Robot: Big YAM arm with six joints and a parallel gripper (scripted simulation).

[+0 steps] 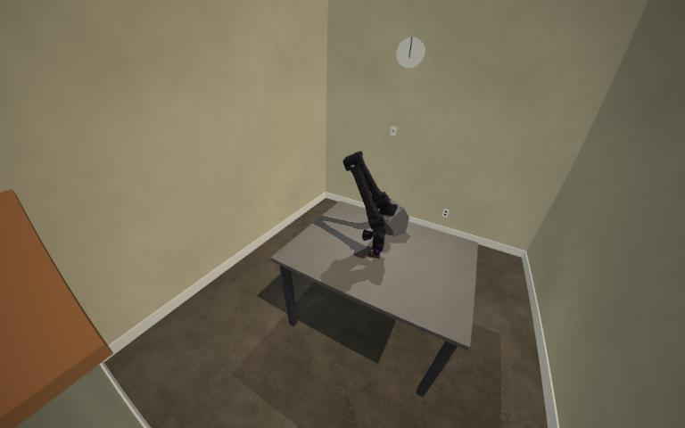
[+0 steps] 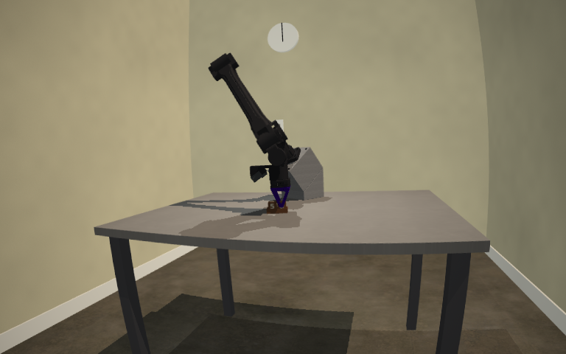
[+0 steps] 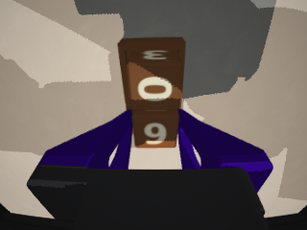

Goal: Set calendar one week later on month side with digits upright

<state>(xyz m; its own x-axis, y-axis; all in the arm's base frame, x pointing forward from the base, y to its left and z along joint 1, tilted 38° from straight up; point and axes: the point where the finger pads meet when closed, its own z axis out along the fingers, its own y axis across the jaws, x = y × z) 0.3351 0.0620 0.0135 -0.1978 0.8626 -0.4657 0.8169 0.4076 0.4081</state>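
Right now my hand is 20 mm to the left of the brown tray and 20 mm above it.
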